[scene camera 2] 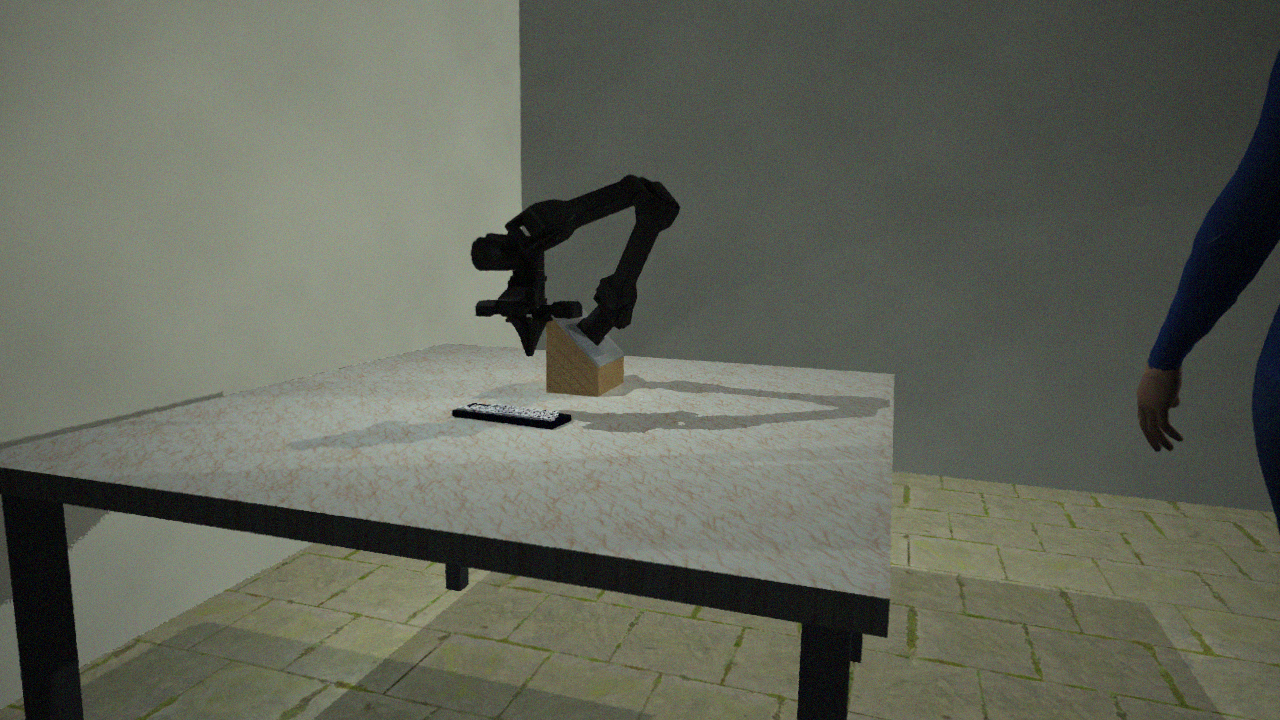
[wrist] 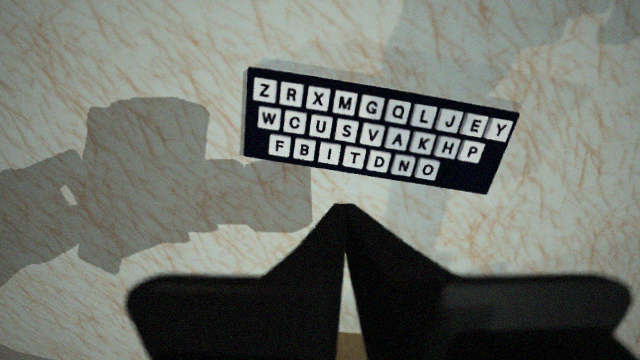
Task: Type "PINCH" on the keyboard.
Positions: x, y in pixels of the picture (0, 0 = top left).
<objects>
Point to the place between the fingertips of the gripper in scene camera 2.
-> At 529, 356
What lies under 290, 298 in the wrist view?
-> The gripper.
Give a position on a black keyboard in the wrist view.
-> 292, 118
</objects>
